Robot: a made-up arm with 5 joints.
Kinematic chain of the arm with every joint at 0, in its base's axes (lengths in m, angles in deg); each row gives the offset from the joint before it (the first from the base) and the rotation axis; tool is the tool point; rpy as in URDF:
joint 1: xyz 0 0 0.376 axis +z
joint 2: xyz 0 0 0 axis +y
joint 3: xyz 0.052 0 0.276 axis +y
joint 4: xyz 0.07 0 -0.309 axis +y
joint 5: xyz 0.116 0 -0.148 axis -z
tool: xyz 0 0 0 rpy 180 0 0
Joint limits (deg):
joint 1: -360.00..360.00
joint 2: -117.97..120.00
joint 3: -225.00..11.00
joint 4: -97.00..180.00
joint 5: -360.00..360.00
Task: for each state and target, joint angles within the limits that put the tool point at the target. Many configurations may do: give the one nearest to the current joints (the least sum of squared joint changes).
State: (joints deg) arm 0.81 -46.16 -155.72 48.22 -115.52
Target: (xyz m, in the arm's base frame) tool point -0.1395 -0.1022 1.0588
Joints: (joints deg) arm 36.23 -49.41 -135.09 73.59 -115.52
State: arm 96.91 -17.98 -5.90 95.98 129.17
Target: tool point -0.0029 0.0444 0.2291
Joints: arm 93.74 -16.13 -3.71 89.87 129.17
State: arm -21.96 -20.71 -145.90 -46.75 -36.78
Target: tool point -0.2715 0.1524 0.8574
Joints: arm -29.31 -21.46 -163.63 -77.55 -36.78
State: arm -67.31 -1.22 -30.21 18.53 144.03
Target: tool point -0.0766 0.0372 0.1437
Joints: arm -25.90 43.96 5.90 29.13 144.03
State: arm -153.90 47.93 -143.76 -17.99 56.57
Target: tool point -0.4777 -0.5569 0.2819
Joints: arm -130.62 74.19 -120.32 -19.45 56.57
